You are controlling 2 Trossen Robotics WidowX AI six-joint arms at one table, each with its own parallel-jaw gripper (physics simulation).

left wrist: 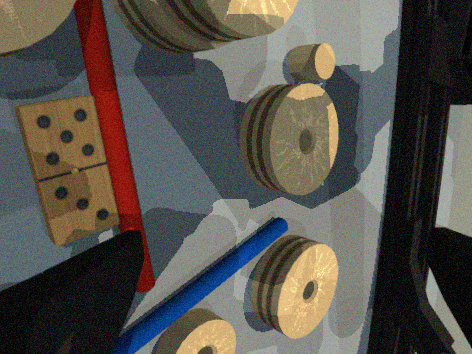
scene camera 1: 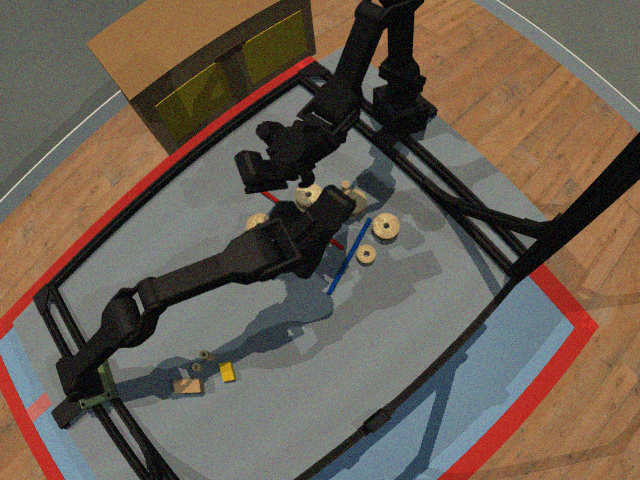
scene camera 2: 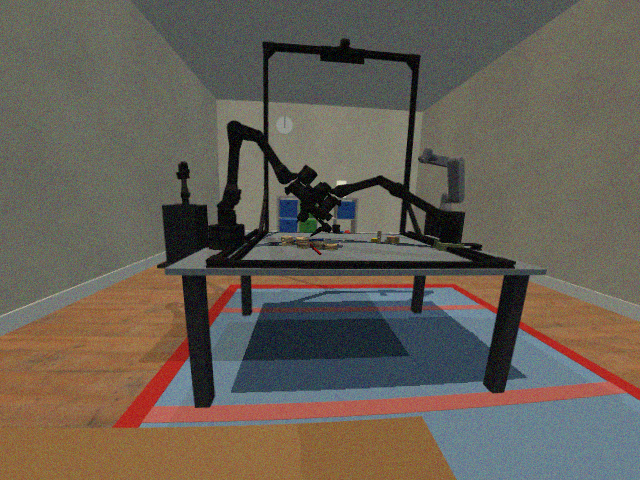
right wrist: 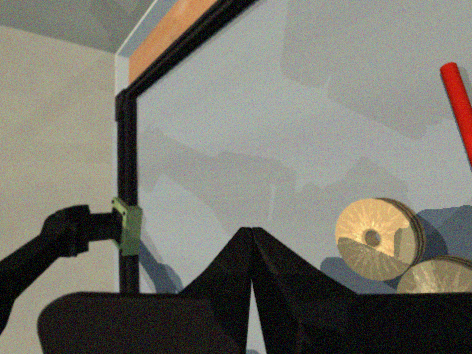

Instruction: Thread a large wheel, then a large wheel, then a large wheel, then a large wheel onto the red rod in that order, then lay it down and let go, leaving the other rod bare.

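Seen in the pictures: left gripper, fingertip midpoint: (left wrist: pixel 284 243) (scene camera 2: pixel 303 229); right gripper, fingertip midpoint: (scene camera 1: pixel 246 191) (scene camera 2: pixel 329 215) (right wrist: pixel 250 237); left arm's base, origin of the base link: (scene camera 1: pixel 90 383) (scene camera 2: pixel 448 242) (right wrist: pixel 117 225); right arm's base, origin of the base link: (scene camera 1: pixel 401 97) (scene camera 2: pixel 226 224).
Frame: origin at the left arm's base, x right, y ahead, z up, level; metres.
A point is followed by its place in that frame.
Observation:
The red rod (scene camera 1: pixel 270 196) @(x -0.236, y 0.565, z -0.025 m) (left wrist: pixel 112 140) @(x -0.115, y 0.625, z -0.025 m) (scene camera 2: pixel 315 249) @(x -0.242, y 0.567, z -0.026 m) lies flat on the table, bare and mostly hidden under my left arm in scene camera 1. Several wooden wheels lie around it: one large wheel (scene camera 1: pixel 386 225) (left wrist: pixel 294 138), another (scene camera 1: pixel 366 253) (left wrist: pixel 298 284), one (scene camera 1: pixel 309 195) @(x -0.191, y 0.641, z -0.008 m) and one (scene camera 1: pixel 257 220) @(x -0.190, y 0.519, z -0.013 m) (right wrist: pixel 371 239) @(x -0.174, y 0.513, z -0.024 m). The blue rod (scene camera 1: pixel 349 257) @(x -0.035, y 0.659, z -0.025 m) (left wrist: pixel 210 281) @(x -0.063, y 0.688, z -0.025 m) lies bare beside them. My left gripper (scene camera 1: pixel 342 202) (left wrist: pixel 284 243) @(x -0.096, y 0.661, z 0.031 m) is open and empty, hovering low over the rods and wheels. My right gripper (scene camera 1: pixel 246 180) @(x -0.197, y 0.522, z 0.110 m) (right wrist: pixel 250 237) @(x -0.197, y 0.522, z 0.110 m) is shut on nothing, above the red rod's far end.
A wooden domino (left wrist: pixel 83 168) @(x -0.103, y 0.618, z -0.026 m) lies beside the red rod and a small peg (scene camera 1: pixel 346 185) @(x -0.181, y 0.723, z -0.016 m) (left wrist: pixel 312 61) @(x -0.181, y 0.714, z -0.018 m) by the wheels. A yellow block (scene camera 1: pixel 227 371) @(x 0.083, y 0.332, z -0.019 m), a tan block (scene camera 1: pixel 188 386) @(x 0.085, y 0.241, z -0.003 m) and small nuts lie at the front left. A black frame (scene camera 1: pixel 442 190) @(x -0.075, y 0.907, z -0.003 m) borders the table.

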